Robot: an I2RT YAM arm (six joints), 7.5 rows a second.
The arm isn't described. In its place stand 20 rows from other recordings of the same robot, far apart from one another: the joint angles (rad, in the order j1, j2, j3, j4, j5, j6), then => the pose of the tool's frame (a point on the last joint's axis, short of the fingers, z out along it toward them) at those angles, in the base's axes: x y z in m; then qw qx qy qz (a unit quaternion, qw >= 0).
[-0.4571 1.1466 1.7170 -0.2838 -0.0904 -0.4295] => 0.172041 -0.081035 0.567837 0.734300 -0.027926 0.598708 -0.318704
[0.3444 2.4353 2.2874 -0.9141 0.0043 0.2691] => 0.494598 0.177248 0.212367 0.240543 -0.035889 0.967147 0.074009
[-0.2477 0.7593 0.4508 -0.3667 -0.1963 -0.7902] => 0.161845 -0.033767 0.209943 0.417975 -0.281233 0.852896 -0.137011
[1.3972 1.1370 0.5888 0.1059 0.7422 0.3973] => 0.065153 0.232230 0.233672 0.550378 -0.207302 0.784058 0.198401
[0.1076 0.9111 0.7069 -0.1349 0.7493 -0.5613] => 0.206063 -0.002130 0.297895 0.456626 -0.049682 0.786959 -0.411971
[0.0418 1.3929 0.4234 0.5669 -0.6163 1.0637] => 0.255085 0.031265 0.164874 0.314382 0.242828 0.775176 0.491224
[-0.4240 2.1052 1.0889 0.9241 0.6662 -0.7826] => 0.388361 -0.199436 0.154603 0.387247 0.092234 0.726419 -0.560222
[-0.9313 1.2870 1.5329 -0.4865 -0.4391 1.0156] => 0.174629 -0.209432 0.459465 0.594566 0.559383 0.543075 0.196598
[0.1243 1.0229 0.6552 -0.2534 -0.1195 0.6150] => 0.219363 0.031686 0.243146 0.406373 0.189153 0.867820 0.214408
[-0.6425 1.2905 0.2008 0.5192 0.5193 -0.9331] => 0.150993 -0.135076 0.121120 0.167253 -0.000971 0.856987 -0.487441
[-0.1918 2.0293 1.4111 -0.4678 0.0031 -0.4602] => 0.414589 -0.080620 0.160165 0.226907 -0.129517 0.962085 -0.078297
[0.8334 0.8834 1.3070 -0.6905 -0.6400 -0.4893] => 0.085177 0.125395 0.445902 0.524623 -0.614051 0.478242 0.344960
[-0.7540 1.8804 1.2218 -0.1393 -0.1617 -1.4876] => 0.300692 -0.274516 0.184329 0.230761 -0.359512 0.850898 -0.305734
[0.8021 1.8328 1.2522 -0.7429 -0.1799 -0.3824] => 0.240709 0.258051 0.178563 0.101570 -0.560920 0.813839 0.112775
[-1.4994 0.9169 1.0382 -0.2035 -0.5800 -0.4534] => 0.033640 -0.196881 0.403727 0.537800 0.184235 0.707388 -0.420037
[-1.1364 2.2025 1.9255 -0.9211 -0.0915 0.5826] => 0.199839 -0.423002 0.215331 0.190314 0.738091 0.647262 -0.007365
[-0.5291 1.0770 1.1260 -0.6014 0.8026 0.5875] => 0.177589 -0.133495 0.366082 0.458515 0.587295 0.580850 -0.327813
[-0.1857 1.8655 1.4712 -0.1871 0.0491 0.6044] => 0.429641 -0.082492 0.267228 0.468750 0.349370 0.807593 0.077505
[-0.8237 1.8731 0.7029 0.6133 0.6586 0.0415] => 0.212404 -0.261395 0.109331 0.316963 0.489355 0.685227 -0.436497
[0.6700 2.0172 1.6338 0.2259 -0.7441 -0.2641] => 0.363284 0.318576 0.299911 0.536726 -0.529763 0.526353 0.392719
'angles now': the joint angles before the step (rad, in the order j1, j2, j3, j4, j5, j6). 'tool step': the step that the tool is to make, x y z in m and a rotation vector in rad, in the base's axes. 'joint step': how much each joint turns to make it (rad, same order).
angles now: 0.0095, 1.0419, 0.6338, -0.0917, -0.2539, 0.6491
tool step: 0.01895, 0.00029, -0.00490, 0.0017, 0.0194, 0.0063
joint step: -0.0005, 0.0986, 0.0377, 0.0411, -0.0069, -0.0017
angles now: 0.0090, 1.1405, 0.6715, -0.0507, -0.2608, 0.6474
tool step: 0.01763, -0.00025, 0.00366, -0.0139, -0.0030, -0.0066
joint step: 0.0001, 0.0757, 0.0595, 0.0168, 0.0127, -0.0090
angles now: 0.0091, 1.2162, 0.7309, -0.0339, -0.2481, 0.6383
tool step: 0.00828, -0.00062, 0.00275, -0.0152, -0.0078, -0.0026
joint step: -0.0015, 0.0324, 0.0305, 0.0065, 0.0085, -0.0131
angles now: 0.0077, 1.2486, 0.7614, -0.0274, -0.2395, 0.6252
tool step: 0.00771, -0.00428, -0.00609, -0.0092, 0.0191, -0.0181
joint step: -0.0144, 0.0422, 0.0117, 0.0099, 0.0078, -0.0063
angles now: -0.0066, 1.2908, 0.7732, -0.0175, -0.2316, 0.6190
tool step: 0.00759, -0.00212, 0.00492, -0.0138, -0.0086, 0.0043
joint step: -0.0075, 0.0258, 0.0369, -0.0065, -0.0032, -0.0183
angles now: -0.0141, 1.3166, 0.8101, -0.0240, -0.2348, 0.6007
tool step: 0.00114, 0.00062, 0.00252, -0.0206, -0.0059, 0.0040
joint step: 0.0033, 0.0015, 0.0108, -0.0074, 0.0098, -0.0185
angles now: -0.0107, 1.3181, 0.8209, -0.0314, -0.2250, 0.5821
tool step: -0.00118, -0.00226, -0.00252, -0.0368, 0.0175, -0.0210
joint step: -0.0038, -0.0003, -0.0017, -0.0205, 0.0338, -0.0234
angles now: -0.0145, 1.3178, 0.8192, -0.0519, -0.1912, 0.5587
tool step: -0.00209, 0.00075, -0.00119, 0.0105, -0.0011, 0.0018
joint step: 0.0018, -0.0077, -0.0116, 0.0066, -0.0055, 0.0092
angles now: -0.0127, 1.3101, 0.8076, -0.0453, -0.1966, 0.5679
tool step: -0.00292, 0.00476, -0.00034, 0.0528, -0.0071, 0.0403
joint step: 0.0101, -0.0118, -0.0159, 0.0175, -0.0531, 0.0305
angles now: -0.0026, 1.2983, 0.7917, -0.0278, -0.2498, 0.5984
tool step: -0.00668, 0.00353, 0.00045, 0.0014, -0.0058, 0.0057
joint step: 0.0133, -0.0297, -0.0214, -0.0013, 0.0059, 0.0052
